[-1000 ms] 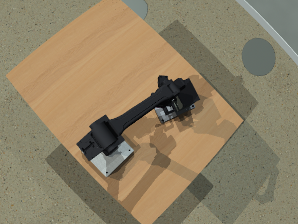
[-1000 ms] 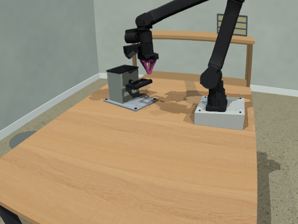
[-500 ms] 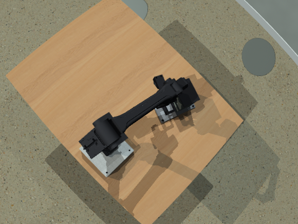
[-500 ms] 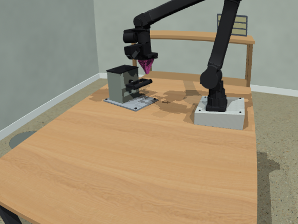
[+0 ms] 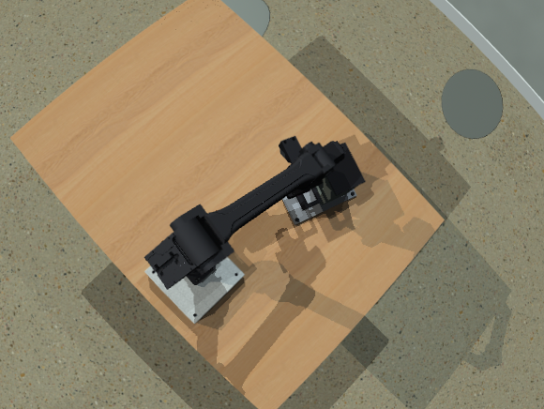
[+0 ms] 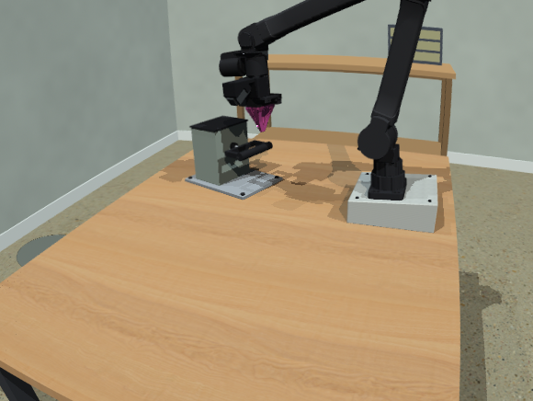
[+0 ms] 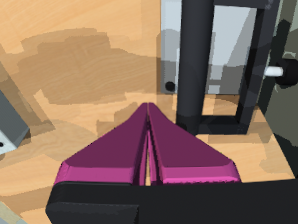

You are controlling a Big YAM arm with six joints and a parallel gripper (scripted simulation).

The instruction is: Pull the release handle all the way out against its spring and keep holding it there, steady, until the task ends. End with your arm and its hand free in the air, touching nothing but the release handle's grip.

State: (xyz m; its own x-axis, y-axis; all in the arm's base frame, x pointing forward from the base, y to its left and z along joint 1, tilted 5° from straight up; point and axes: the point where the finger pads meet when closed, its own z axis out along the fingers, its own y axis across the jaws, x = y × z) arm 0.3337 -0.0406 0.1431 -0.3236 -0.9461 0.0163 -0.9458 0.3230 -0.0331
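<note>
Now: the release handle grip 80 mm ahead of my hand, 70 mm below it and 30 mm to the right of it. From my hand the other things lie so: grey baseplate 170 mm below, 120 mm ahead, 40 mm to the right.
</note>
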